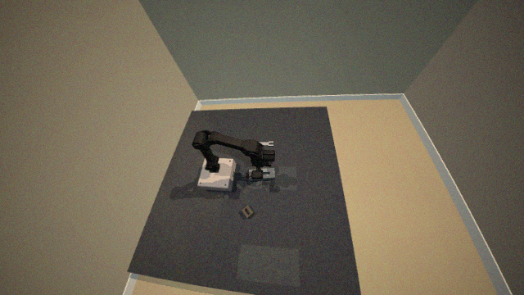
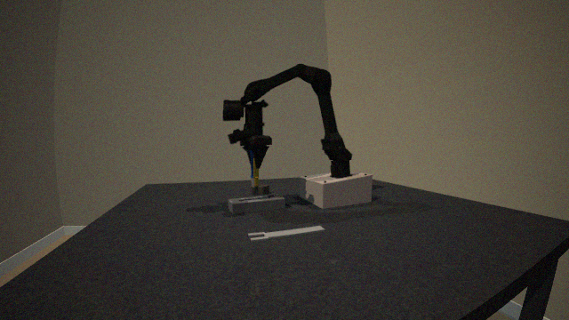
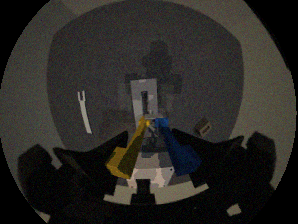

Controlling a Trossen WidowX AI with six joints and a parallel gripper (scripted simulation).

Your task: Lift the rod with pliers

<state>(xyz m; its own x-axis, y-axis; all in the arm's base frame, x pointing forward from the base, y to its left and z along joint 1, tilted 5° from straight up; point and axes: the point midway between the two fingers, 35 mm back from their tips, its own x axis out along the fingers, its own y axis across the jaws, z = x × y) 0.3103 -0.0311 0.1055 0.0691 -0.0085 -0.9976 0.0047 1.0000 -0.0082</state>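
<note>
My gripper tip is 12 cm above the grey channel block and 1 cm to the right of it. Round my gripper tip: holster: 24 cm to the right, 13 cm below, 8 cm behind; then flat white forked strip: 26 cm to the left, 14 cm below, 2 cm ahead.
</note>
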